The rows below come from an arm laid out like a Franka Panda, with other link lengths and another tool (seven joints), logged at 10 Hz.
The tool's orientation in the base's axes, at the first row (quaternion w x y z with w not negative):
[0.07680 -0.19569 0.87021 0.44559]
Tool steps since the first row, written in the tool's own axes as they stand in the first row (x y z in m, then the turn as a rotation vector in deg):
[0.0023 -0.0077 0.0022 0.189 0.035 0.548]
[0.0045 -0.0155 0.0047 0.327 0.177 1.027]
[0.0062 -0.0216 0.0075 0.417 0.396 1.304]
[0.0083 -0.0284 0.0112 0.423 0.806 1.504]
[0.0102 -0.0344 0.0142 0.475 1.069 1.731]
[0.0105 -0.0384 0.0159 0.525 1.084 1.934]
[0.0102 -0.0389 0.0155 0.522 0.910 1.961]
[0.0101 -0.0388 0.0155 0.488 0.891 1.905]
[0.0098 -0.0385 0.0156 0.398 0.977 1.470]
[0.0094 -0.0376 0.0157 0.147 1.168 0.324]
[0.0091 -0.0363 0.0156 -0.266 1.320 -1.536]
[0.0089 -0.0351 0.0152 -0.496 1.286 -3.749]
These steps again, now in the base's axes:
[0.0010 -0.0029 -0.0077 -0.209 0.408 -0.356]
[0.0020 -0.0056 -0.0157 -0.412 0.831 -0.576]
[0.0029 -0.0070 -0.0224 -0.595 1.145 -0.604]
[0.0036 -0.0082 -0.0303 -0.777 1.521 -0.418]
[0.0042 -0.0094 -0.0372 -0.941 1.828 -0.373]
[0.0055 -0.0103 -0.0413 -1.001 1.986 -0.497]
[0.0060 -0.0108 -0.0413 -0.928 1.917 -0.642]
[0.0060 -0.0107 -0.0412 -0.887 1.871 -0.612]
[0.0062 -0.0104 -0.0409 -0.822 1.590 -0.263]
[0.0062 -0.0097 -0.0402 -0.625 0.836 0.634]
[0.0059 -0.0090 -0.0391 -0.235 -0.470 1.974]
[0.0056 -0.0087 -0.0379 0.079 -2.208 3.328]

